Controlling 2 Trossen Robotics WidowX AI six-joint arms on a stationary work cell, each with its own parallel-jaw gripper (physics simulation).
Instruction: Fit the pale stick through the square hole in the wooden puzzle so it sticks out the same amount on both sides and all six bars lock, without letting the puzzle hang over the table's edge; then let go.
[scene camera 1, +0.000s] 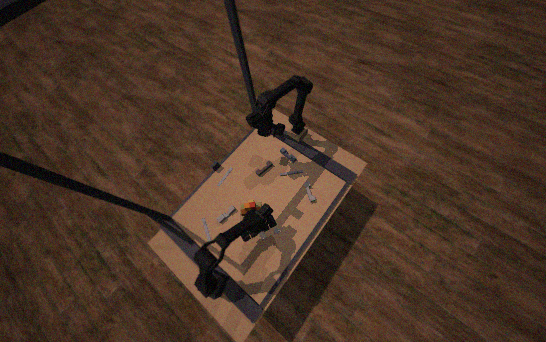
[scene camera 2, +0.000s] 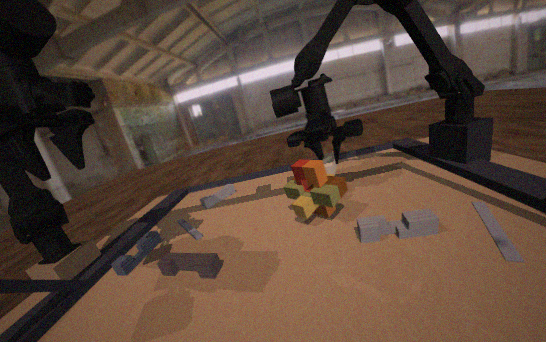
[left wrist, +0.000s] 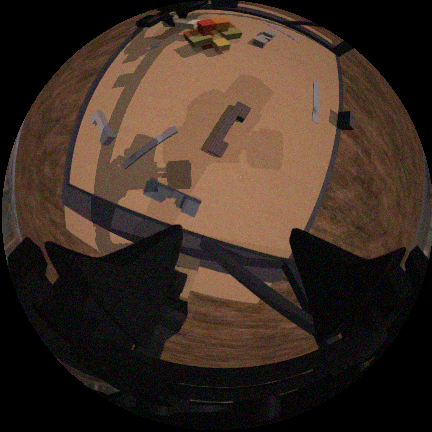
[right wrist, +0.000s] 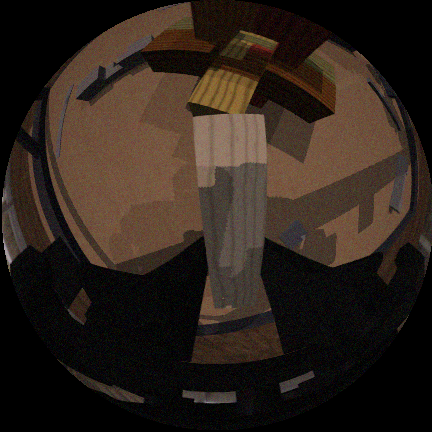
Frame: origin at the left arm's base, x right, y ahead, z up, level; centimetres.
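Seen in the pictures: left gripper, fingertip midpoint: (scene camera 2: 66, 173) (left wrist: 238, 233); right gripper, fingertip midpoint: (scene camera 1: 260, 231) (left wrist: 177, 23) (right wrist: 231, 242); left arm's base at its link origin: (scene camera 1: 297, 129) (scene camera 2: 60, 254) (left wrist: 170, 279); right arm's base at its link origin: (scene camera 1: 210, 284) (scene camera 2: 459, 121).
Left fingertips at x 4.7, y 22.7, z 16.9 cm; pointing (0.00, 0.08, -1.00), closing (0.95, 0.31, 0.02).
Note:
Offsets run from my left fingertips to a thing's top centre.
The wooden puzzle @[dx -15.9, dy +36.8, dz -16.4 cm] (scene camera 1: 248, 206) (scene camera 2: 316, 190) (left wrist: 212, 32) (right wrist: 225, 90), with red, orange, olive and yellow bars, stands on the table well inside its edges. My right gripper (scene camera 1: 259, 233) (scene camera 2: 328, 159) (right wrist: 231, 242) is shut on the pale stick @[dx -26.7, dy +42.5, dz -14.8 cm] (scene camera 2: 330, 167) (left wrist: 184, 23) (right wrist: 232, 200), behind the puzzle in scene camera 2. In the right wrist view the stick points at the puzzle, its far end showing just below the yellow bar's end. I cannot make out the square hole. My left gripper (scene camera 1: 271, 132) (scene camera 2: 65, 172) (left wrist: 238, 233) is open and empty, far from the puzzle.
A grey notched block @[dx -4.4, dy +48.2, dz -20.4 cm] (scene camera 1: 226, 214) (scene camera 2: 397, 225) (left wrist: 264, 38) (right wrist: 115, 67) lies near the puzzle. A purple-brown notched bar @[dx -3.2, dy +11.2, dz -20.4 cm] (scene camera 1: 264, 169) (scene camera 2: 190, 264) (left wrist: 225, 130), a blue-grey notched piece @[dx -9.7, dy -5.7, dz -20.4 cm] (scene camera 1: 287, 154) (scene camera 2: 137, 254) (left wrist: 172, 196) and several thin strips lie farther off. Dark rails border the table.

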